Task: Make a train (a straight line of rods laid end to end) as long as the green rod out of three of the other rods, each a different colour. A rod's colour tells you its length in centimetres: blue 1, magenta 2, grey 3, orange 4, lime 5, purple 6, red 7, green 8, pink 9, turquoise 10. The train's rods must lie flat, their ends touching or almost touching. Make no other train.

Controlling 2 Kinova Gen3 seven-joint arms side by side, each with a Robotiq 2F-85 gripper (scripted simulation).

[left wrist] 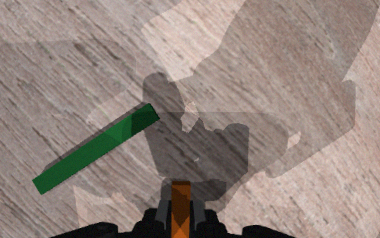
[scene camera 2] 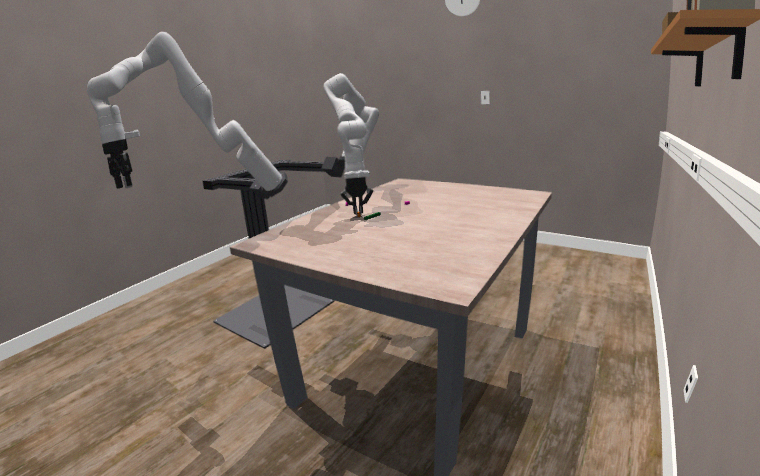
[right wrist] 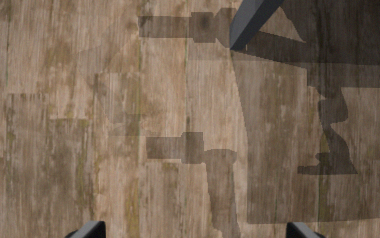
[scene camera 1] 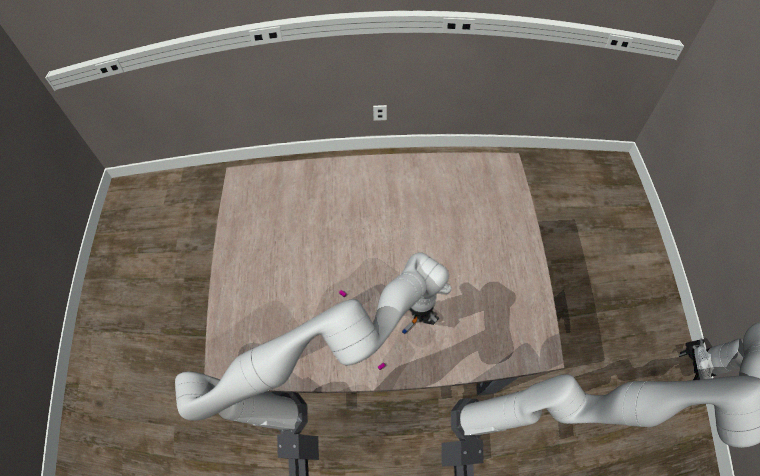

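A green rod is there in the pictures, and so are my left gripper and my right gripper.
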